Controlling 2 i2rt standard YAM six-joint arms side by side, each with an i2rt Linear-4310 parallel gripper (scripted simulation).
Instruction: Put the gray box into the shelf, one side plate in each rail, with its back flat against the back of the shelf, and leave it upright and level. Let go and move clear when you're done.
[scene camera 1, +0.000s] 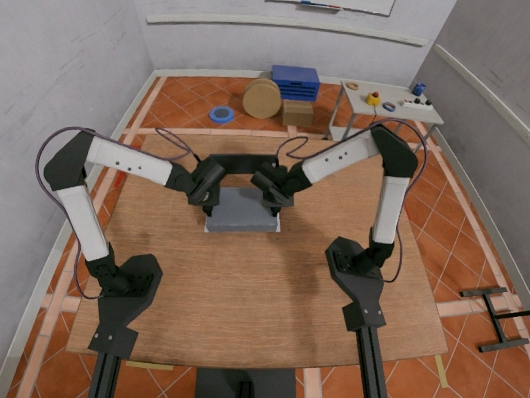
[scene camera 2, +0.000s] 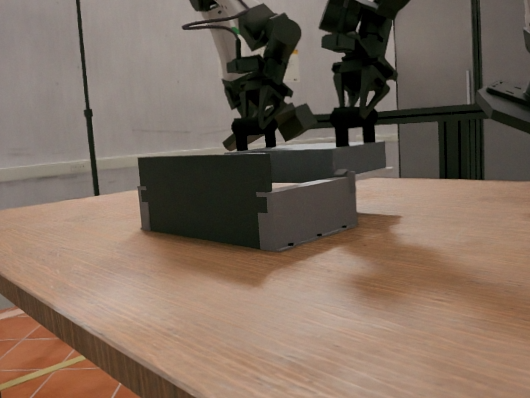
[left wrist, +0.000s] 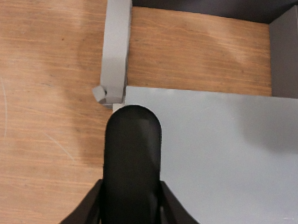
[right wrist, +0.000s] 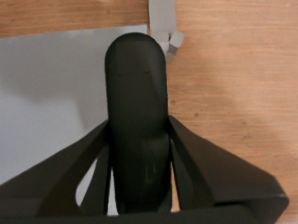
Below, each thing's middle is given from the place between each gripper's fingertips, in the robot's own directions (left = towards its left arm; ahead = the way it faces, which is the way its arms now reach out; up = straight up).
My left gripper is now 1 cm past the gray box (scene camera 2: 302, 163), 12 cm to the left of it and 6 cm above it. The rest, counted from my left hand: dark back panel (scene camera 2: 223, 181): 25 cm ahead, 14 cm to the right, 9 cm below.
Right now my right hand is 120 mm to the right of the gray box, 50 mm above it and 10 mm short of it. From my right hand the other things lie so: dark back panel (270 mm ahead, 100 mm to the left, 80 mm below).
